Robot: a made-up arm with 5 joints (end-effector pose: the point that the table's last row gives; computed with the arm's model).
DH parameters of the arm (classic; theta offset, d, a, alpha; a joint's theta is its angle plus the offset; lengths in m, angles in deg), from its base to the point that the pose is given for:
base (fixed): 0 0 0 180
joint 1: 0 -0.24 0.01 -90
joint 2: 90 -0.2 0.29 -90
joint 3: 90 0.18 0.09 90
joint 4: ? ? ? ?
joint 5: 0 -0.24 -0.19 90
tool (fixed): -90 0.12 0 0
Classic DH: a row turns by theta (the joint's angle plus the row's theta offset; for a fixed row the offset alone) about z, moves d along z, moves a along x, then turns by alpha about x.
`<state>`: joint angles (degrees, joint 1 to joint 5).
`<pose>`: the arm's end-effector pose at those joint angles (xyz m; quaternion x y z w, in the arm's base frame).
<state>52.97 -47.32 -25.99 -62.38 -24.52</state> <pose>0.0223 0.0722 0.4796 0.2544 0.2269 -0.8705 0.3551</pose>
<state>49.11 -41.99 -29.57 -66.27 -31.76</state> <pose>-0.0014 0.1356 0.4641 0.2878 0.1415 -0.8843 0.3394</pose>
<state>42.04 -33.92 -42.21 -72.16 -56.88</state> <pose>0.0003 0.2800 0.3836 0.4191 -0.0742 -0.8768 0.2239</pose>
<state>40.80 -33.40 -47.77 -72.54 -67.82</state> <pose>0.0364 0.3218 0.3568 0.4642 -0.1461 -0.8605 0.1507</pose>
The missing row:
joint 4: 0 -0.12 0.06 -90
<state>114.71 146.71 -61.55 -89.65 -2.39</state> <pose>0.0444 -0.2270 -0.0604 -0.0266 -0.8424 -0.3265 0.4279</pose>
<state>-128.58 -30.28 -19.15 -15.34 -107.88</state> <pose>-0.2940 -0.1760 0.1971 0.3378 0.7600 0.2659 0.4874</pose>
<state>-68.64 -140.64 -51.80 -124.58 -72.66</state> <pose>-0.2156 0.4954 0.4284 -0.6472 -0.2602 -0.4359 0.5686</pose>
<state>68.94 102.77 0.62 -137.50 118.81</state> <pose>-0.1379 0.1869 -0.0012 0.3490 0.1926 -0.8661 0.3017</pose>
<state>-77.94 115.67 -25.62 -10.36 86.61</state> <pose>-0.4413 -0.3496 0.1224 0.2557 -0.6762 -0.0262 0.6904</pose>
